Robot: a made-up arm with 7 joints. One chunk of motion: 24 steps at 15 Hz.
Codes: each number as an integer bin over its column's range. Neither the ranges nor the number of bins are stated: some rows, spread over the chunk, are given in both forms.
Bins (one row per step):
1: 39 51 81 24 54 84
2: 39 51 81 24 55 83
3: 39 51 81 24 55 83
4: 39 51 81 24 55 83
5: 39 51 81 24 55 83
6: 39 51 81 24 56 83
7: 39 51 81 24 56 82
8: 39 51 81 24 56 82
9: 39 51 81 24 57 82
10: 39 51 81 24 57 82
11: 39 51 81 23 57 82
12: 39 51 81 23 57 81
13: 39 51 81 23 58 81
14: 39 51 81 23 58 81
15: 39 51 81 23 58 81
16: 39 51 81 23 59 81
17: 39 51 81 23 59 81
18: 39 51 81 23 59 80
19: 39 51 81 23 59 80
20: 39 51 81 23 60 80
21: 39 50 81 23 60 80
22: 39 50 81 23 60 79
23: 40 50 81 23 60 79
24: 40 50 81 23 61 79
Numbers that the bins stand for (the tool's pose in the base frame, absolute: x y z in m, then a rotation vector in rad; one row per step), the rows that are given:
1: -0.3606 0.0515 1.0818 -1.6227 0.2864 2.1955
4: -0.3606 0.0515 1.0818 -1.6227 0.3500 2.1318
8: -0.3606 0.0515 1.0818 -1.6227 0.4136 2.0682
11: -0.3606 0.0515 1.0818 -1.6864 0.4773 2.0682
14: -0.3606 0.0515 1.0818 -1.6864 0.5409 2.0045
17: -0.3606 0.0515 1.0818 -1.6864 0.6045 2.0045
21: -0.3606 0.0172 1.0818 -1.6864 0.6682 1.9409
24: -0.3263 0.0172 1.0818 -1.6864 0.7318 1.8773
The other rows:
2: -0.3606 0.0515 1.0818 -1.6227 0.3500 2.1318
3: -0.3606 0.0515 1.0818 -1.6227 0.3500 2.1318
5: -0.3606 0.0515 1.0818 -1.6227 0.3500 2.1318
6: -0.3606 0.0515 1.0818 -1.6227 0.4136 2.1318
7: -0.3606 0.0515 1.0818 -1.6227 0.4136 2.0682
9: -0.3606 0.0515 1.0818 -1.6227 0.4773 2.0682
10: -0.3606 0.0515 1.0818 -1.6227 0.4773 2.0682
12: -0.3606 0.0515 1.0818 -1.6864 0.4773 2.0045
13: -0.3606 0.0515 1.0818 -1.6864 0.5409 2.0045
15: -0.3606 0.0515 1.0818 -1.6864 0.5409 2.0045
16: -0.3606 0.0515 1.0818 -1.6864 0.6045 2.0045
18: -0.3606 0.0515 1.0818 -1.6864 0.6045 1.9409
19: -0.3606 0.0515 1.0818 -1.6864 0.6045 1.9409
20: -0.3606 0.0515 1.0818 -1.6864 0.6682 1.9409
22: -0.3606 0.0172 1.0818 -1.6864 0.6682 1.8773
23: -0.3263 0.0172 1.0818 -1.6864 0.6682 1.8773

